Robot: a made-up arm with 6 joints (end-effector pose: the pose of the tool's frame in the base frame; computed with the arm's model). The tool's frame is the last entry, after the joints.
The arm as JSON. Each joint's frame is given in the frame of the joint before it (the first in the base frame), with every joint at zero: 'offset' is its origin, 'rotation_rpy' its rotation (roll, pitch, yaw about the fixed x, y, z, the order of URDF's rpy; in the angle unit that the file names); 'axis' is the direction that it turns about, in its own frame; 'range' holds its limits. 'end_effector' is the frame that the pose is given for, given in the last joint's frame.
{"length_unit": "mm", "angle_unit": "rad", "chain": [
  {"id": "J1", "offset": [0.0, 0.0, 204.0], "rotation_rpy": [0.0, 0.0, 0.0], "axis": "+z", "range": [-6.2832, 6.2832]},
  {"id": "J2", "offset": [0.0, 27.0, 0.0], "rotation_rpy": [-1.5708, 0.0, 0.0], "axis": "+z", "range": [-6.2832, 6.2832]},
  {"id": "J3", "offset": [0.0, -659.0, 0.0], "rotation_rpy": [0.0, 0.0, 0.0], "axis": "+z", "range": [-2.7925, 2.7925]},
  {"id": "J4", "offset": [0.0, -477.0, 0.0], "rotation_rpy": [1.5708, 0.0, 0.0], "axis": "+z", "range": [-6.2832, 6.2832]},
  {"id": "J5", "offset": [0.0, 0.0, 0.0], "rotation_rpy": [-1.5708, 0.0, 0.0], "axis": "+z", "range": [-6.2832, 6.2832]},
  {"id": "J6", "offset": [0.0, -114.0, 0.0], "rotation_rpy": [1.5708, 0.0, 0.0], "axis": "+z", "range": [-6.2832, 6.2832]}
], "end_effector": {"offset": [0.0, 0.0, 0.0], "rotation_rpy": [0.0, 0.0, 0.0]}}
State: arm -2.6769 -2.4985 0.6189 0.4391 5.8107 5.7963
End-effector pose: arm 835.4 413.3 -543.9 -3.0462 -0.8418 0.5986
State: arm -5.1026 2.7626 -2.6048 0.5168 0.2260 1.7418
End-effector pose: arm 99.6 346.3 169.1 0.3461 -0.1373 -2.8591
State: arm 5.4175 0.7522 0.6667 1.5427 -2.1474 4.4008
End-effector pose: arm 505.1 -699.3 750.6 -1.9101 1.3919 1.3671
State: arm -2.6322 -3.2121 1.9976 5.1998 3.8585 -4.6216
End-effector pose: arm 335.6 80.7 -349.8 3.0941 -0.9861 -1.8057
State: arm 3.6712 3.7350 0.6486 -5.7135 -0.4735 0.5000
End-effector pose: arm 777.8 456.5 -570.5 -2.3075 -0.2511 -0.4896
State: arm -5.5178 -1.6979 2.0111 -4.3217 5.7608 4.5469
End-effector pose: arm -310.9 -334.2 661.6 0.5978 0.3854 1.0314
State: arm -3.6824 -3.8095 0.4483 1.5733 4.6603 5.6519
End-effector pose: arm -392.9 337.3 -773.2 -1.4456 1.1565 -0.4399
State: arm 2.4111 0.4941 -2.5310 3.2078 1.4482 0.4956
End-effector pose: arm 43.1 -64.8 462.7 -3.0269 -0.3306 1.8768
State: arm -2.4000 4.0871 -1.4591 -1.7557 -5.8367 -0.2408
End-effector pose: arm 163.7 178.9 -682.3 -2.6924 -0.5938 2.4802
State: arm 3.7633 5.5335 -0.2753 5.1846 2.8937 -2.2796
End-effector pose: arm 615.5 438.4 887.4 -2.0056 0.2523 1.8354
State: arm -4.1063 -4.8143 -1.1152 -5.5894 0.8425 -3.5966
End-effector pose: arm -584.4 700.3 767.0 0.4132 -1.0874 -0.8690
